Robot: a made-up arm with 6 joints. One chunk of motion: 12 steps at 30 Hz.
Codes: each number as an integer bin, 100 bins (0 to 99) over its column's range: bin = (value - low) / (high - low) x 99, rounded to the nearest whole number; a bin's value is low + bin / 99 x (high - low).
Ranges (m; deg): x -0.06..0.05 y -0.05..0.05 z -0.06..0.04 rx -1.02..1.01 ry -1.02..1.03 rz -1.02..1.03
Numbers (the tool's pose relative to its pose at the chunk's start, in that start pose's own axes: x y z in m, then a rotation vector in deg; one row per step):
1: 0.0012 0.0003 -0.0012 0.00 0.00 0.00
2: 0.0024 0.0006 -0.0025 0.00 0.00 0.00
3: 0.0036 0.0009 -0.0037 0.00 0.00 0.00
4: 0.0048 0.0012 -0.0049 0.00 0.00 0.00
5: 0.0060 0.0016 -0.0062 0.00 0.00 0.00
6: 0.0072 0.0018 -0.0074 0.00 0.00 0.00
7: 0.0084 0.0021 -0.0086 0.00 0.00 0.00
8: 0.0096 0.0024 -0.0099 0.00 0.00 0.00
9: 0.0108 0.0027 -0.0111 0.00 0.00 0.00
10: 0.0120 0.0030 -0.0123 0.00 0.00 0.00
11: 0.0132 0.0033 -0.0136 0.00 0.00 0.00
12: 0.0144 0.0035 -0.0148 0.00 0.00 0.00
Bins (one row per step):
1: 55 50 58 50 49 49
2: 56 50 57 50 49 49
3: 57 50 56 50 49 49
4: 58 51 55 50 49 49
5: 59 51 53 50 49 49
6: 60 51 52 50 49 49
7: 62 52 51 50 49 49
8: 63 52 50 50 49 49
9: 64 52 48 50 49 49
10: 65 52 47 50 49 49
11: 66 53 46 50 49 49
12: 67 53 45 50 49 49

